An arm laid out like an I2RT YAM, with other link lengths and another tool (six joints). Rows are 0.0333 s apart.
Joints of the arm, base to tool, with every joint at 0 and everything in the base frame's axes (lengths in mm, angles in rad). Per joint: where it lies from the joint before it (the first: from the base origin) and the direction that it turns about. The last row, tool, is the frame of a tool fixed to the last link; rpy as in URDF.
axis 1: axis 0 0 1 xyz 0 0 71.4
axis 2: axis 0 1 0 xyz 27 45.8 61.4
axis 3: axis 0 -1 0 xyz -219.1 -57.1 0
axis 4: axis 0 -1 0 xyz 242.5 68.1 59.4
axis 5: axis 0 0 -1 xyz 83.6 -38.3 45.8
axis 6: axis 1 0 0 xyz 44.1 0 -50.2
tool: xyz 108 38 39 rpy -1.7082 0.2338 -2.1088
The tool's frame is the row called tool.
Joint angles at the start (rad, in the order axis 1, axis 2, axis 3, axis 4, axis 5, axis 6):
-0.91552 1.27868 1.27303 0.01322 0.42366 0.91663
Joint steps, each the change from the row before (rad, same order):
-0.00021 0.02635 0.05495 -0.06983 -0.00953 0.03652
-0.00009 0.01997 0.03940 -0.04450 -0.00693 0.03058
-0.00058 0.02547 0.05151 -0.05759 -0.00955 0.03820
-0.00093 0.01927 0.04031 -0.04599 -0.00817 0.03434
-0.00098 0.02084 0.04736 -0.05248 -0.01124 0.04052
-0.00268 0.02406 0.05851 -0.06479 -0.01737 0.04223
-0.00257 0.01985 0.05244 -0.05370 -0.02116 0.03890
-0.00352 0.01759 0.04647 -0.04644 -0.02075 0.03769
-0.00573 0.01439 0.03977 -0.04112 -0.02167 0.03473
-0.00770 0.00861 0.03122 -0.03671 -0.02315 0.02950
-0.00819 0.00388 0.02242 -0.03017 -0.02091 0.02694
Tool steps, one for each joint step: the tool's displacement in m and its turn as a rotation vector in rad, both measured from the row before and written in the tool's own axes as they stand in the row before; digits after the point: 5 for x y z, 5 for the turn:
-0.00248 0.00195 0.00469 -0.02906 0.03185 0.00607
-0.00214 0.00087 0.00297 -0.02235 0.01951 0.01088
-0.00267 0.00082 0.00346 -0.02772 0.02514 0.01392
-0.00167 0.00019 0.00257 -0.02362 0.02043 0.01509
-0.00218 -0.00008 0.00185 -0.02873 0.02124 0.01914
-0.00268 -0.00024 0.00143 -0.03280 0.02530 0.01766
-0.00299 -0.00009 -0.00026 -0.03444 0.01715 0.01722
-0.00241 -0.00049 -0.00028 -0.03271 0.01497 0.01888
-0.00164 -0.00116 -0.00007 -0.03032 0.01426 0.01848
-0.00067 -0.00175 -0.00042 -0.02757 0.01347 0.01556
0.00015 -0.00226 -0.00064 -0.02419 0.01166 0.01589

